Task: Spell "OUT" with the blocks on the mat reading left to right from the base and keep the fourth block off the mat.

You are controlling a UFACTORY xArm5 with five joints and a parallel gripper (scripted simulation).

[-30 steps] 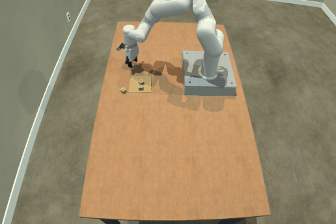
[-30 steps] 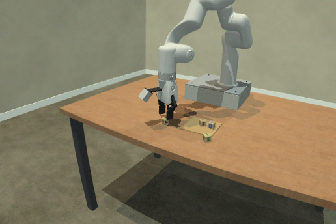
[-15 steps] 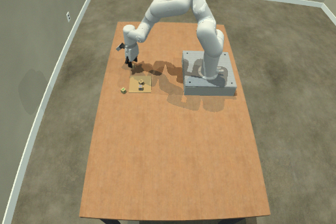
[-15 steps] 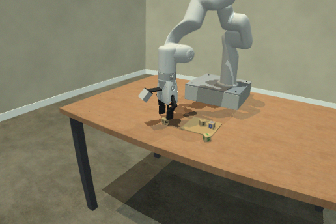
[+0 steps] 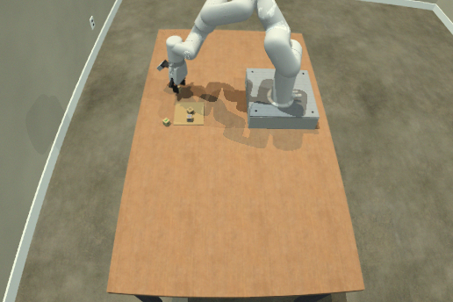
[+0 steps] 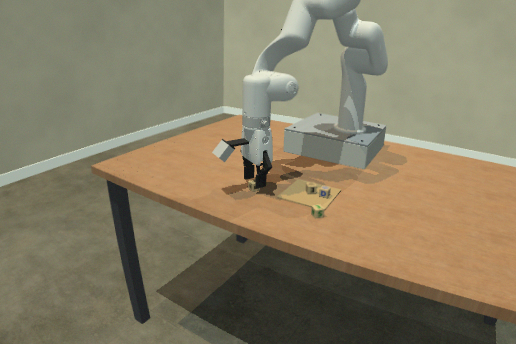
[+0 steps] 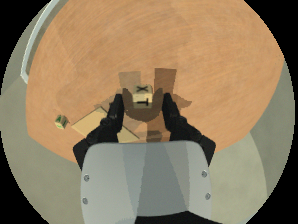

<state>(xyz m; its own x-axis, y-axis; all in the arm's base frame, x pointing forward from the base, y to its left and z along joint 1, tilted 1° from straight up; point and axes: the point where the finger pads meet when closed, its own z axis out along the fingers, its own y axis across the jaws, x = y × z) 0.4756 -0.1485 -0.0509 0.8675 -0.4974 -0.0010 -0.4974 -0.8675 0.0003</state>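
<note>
My hand is 60 mm past the U block, 150 mm to the right of it and 20 mm above it. The rest, counted from my hand: tan mat (50 mm behind, 150 mm to the left, 40 mm below).
</note>
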